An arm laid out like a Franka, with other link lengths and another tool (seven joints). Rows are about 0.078 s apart.
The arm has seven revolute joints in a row. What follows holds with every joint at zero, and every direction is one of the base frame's.
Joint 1 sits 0.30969 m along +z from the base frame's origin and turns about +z.
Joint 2 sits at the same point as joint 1 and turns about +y.
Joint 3 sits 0.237 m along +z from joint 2 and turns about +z.
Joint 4 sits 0.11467 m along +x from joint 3 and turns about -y.
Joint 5 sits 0.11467 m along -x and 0.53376 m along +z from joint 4 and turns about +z.
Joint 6 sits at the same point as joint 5 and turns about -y.
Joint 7 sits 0.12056 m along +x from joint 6 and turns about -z.
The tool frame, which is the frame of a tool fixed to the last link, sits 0.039 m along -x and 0.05 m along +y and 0.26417 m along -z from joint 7; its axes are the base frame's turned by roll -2.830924, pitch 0 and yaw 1.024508 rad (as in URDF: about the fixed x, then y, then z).
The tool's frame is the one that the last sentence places.
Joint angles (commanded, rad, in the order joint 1, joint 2, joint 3, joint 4, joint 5, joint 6, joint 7), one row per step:
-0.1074 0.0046 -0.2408 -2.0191 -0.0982 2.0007 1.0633
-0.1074 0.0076 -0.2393 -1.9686 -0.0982 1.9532 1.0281
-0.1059 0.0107 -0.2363 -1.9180 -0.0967 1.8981 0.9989
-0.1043 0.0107 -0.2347 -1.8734 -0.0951 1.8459 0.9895
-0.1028 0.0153 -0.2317 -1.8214 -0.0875 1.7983 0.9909
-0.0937 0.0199 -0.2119 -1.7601 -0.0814 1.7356 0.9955
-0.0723 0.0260 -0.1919 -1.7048 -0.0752 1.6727 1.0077
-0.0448 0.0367 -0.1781 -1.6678 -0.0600 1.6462 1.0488
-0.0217 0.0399 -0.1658 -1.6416 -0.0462 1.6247 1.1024
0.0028 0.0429 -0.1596 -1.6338 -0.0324 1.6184 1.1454
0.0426 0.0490 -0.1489 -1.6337 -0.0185 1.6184 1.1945
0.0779 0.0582 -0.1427 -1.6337 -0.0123 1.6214 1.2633
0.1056 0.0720 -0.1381 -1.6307 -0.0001 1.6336 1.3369
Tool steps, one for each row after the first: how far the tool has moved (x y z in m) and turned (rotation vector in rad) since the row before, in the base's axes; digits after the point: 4 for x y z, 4 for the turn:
0.0044 -0.0008 0.0249 -0.0008 0.0034 0.0323
0.0024 0.0025 0.0242 0.0028 0.0096 0.0280
0.0012 0.0018 0.0232 0.0029 0.0077 0.0073
0.0045 0.0031 0.0255 0.0046 -0.0019 -0.0032
0.0070 0.0223 0.0298 0.0053 0.0038 0.0177
0.0058 0.0331 0.0246 0.0072 0.0109 0.0232
0.0109 0.0339 0.0136 0.0098 -0.0055 -0.0036
0.0078 0.0294 0.0128 0.0093 -0.0067 -0.0208
0.0057 0.0263 0.0026 0.0108 -0.0024 -0.0139
0.0060 0.0422 -0.0043 0.0109 0.0030 0.0000
0.0053 0.0324 -0.0069 0.0009 0.0045 -0.0278
0.0075 0.0263 -0.0071 0.0053 -0.0029 -0.0424

